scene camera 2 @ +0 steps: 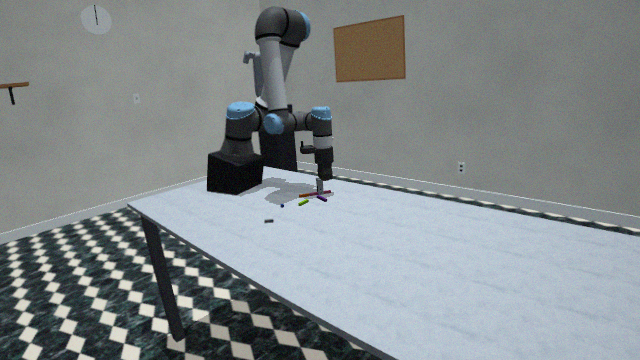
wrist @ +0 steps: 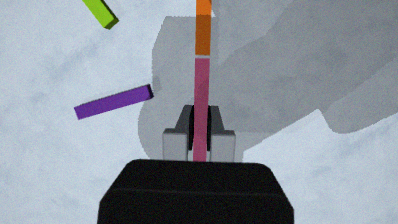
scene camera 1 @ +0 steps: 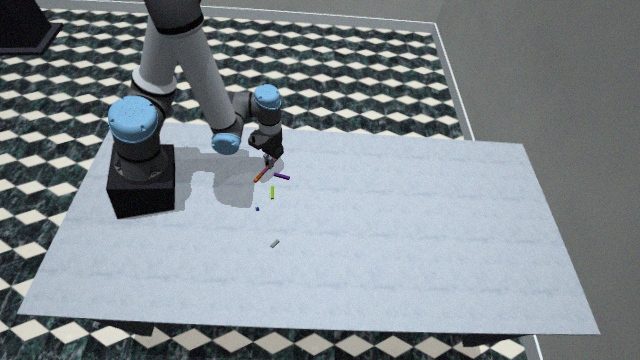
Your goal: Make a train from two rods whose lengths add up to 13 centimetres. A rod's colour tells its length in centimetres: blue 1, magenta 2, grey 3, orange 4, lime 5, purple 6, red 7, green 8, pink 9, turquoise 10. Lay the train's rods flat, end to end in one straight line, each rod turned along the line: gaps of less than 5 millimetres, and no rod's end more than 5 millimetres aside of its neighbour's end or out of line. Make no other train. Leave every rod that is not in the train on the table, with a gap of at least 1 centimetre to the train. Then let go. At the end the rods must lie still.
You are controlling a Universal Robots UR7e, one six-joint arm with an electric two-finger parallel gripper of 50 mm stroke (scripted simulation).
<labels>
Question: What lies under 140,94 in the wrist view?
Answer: A purple rod.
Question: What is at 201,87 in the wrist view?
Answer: A pink rod.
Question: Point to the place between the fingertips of the gripper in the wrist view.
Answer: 200,119
</labels>
